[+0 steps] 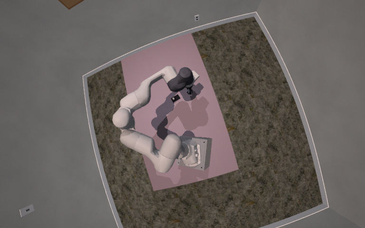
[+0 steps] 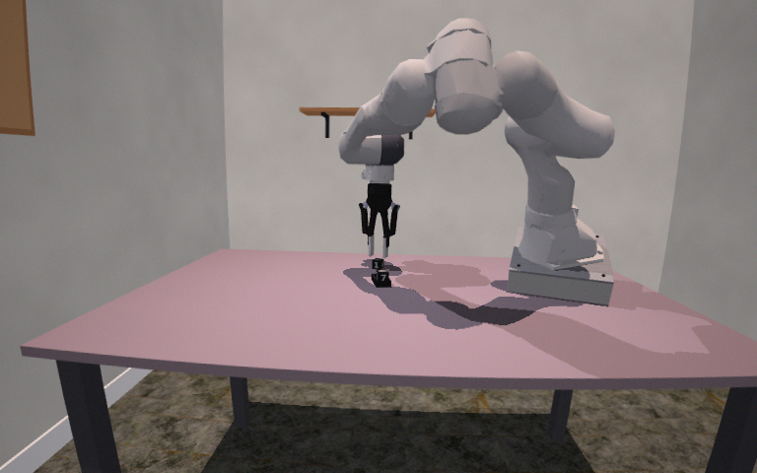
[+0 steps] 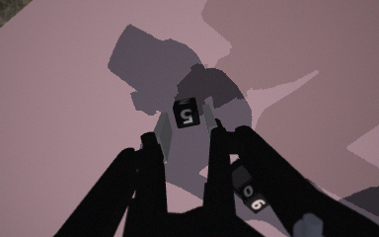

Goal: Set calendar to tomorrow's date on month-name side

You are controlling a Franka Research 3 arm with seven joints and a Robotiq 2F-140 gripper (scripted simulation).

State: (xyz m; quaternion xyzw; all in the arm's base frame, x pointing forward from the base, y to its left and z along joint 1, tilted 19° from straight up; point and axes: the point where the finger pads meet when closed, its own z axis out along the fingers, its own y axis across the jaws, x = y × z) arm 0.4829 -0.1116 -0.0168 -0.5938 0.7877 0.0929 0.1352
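Now: hand 6 cm above the black digit cube. The rest, counted from my hand: black calendar tray 3 cm behind, 15 cm to the left, 6 cm below.
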